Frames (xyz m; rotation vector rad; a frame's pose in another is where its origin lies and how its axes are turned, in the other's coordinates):
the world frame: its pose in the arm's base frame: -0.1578 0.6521 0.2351 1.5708 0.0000 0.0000
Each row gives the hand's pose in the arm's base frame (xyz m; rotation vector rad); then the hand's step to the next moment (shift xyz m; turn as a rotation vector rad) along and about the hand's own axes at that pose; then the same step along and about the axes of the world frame.
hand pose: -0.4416 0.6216 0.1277 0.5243 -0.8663 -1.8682
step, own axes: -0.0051 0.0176 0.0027 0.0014 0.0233 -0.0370
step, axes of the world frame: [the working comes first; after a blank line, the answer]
step, axes of the arm's base frame: 0.0108 0.0007 0.0150 0.0383 -0.0201 -0.0065

0.0108 0.0150 -0.0007 0.0383 -0.0065 0.0201
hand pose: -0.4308 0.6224 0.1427 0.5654 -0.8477 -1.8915
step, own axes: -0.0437 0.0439 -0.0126 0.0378 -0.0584 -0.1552
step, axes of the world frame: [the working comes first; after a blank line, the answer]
step, axes of the arm's base frame: 0.0532 0.0218 0.0262 0.0566 -0.0652 -0.1465

0.0532 0.0262 -0.0218 0.0566 -0.1465 0.0652
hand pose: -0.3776 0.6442 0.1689 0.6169 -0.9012 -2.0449
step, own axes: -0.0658 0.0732 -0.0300 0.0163 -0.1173 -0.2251
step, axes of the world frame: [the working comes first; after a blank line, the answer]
step, axes of the arm's base frame: 0.0919 0.0114 0.0448 0.0883 -0.0491 -0.2334

0.0919 0.0448 -0.0114 0.0883 -0.2334 0.0491
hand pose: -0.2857 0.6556 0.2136 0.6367 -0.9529 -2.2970
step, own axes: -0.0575 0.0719 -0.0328 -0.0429 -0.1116 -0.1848
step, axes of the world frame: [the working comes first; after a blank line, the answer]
step, axes of the arm's base frame: 0.0846 -0.0200 0.0447 0.1085 0.0055 -0.1914

0.0846 0.0447 0.0200 0.1085 -0.1914 -0.0055
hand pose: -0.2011 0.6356 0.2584 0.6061 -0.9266 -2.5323
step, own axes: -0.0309 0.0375 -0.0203 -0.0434 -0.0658 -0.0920
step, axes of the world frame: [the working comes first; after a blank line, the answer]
step, axes of the arm's base frame: 0.0436 -0.0223 0.0194 0.0705 0.0206 -0.0964

0.0436 0.0194 0.0223 0.0705 -0.0964 -0.0206
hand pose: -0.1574 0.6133 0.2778 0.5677 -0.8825 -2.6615
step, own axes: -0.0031 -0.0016 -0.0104 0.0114 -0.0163 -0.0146
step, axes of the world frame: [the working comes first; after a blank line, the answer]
step, axes of the arm's base frame: 0.0072 -0.0029 -0.0078 -0.0058 0.0009 -0.0240

0.0072 -0.0078 0.0029 -0.0058 -0.0240 -0.0009
